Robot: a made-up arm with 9 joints. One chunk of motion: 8 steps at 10 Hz.
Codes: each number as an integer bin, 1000 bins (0 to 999) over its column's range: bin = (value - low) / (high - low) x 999, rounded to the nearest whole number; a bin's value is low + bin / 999 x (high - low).
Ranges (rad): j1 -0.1..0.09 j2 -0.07..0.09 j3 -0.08..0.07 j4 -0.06..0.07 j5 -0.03..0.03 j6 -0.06..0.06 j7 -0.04..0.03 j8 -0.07..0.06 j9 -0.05..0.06
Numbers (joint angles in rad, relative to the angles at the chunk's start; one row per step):
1: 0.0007 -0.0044 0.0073 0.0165 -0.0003 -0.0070 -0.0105 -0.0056 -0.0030
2: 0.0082 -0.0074 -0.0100 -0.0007 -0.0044 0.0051 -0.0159 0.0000 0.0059
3: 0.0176 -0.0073 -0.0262 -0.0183 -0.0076 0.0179 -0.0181 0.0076 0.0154
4: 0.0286 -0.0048 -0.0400 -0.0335 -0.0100 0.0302 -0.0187 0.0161 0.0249
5: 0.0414 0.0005 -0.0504 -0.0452 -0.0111 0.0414 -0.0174 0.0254 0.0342
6: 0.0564 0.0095 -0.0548 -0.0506 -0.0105 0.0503 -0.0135 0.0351 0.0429
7: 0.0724 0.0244 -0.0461 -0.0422 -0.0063 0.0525 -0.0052 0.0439 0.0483
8: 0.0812 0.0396 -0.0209 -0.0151 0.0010 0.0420 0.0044 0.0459 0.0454
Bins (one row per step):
1: 529 410 581 588 495 441 421 495 427
2: 569 391 466 456 426 542 344 538 508
3: 618 391 358 320 373 649 313 596 594
4: 676 407 266 204 333 751 304 662 680
5: 743 440 197 114 315 844 323 733 765
6: 822 496 168 72 325 918 378 808 844
7: 906 589 226 137 395 937 497 875 893
8: 953 684 394 345 516 849 634 891 866

